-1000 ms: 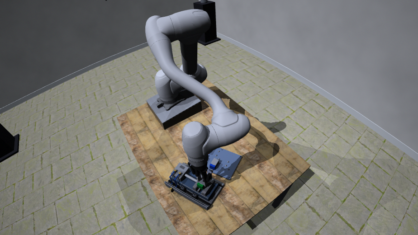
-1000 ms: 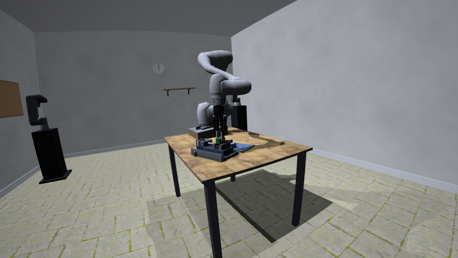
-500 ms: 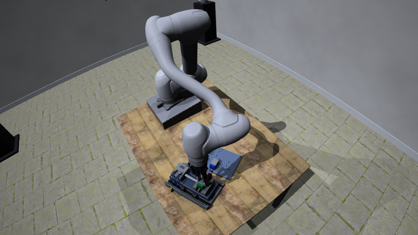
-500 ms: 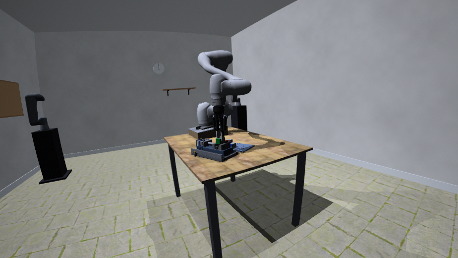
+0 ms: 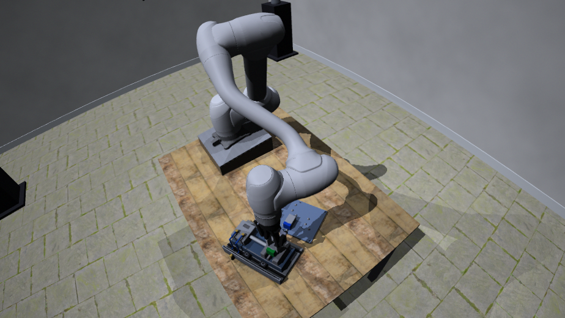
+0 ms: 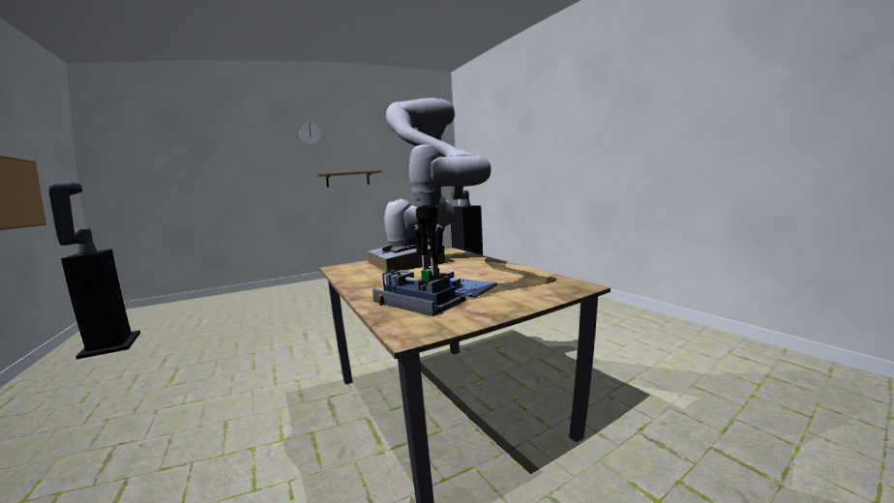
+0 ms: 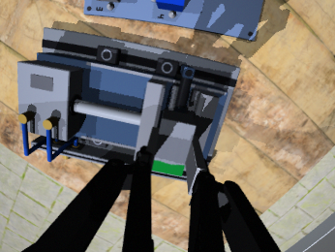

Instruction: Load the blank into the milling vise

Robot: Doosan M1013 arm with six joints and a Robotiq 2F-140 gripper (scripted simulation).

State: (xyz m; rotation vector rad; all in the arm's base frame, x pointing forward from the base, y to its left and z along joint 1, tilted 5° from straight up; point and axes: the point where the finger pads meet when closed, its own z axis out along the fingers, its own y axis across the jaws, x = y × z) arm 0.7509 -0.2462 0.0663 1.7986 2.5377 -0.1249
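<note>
The work stop rod lies 20 mm behind my hand, 50 mm to the left of it and 60 mm below it. Also, from my hand: blue-ended blank 100 mm behind, 160 mm to the left, 120 mm below; then hose block 160 mm behind, 50 mm to the right, 70 mm below; then moving jaw 30 mm behind, 70 mm below.
</note>
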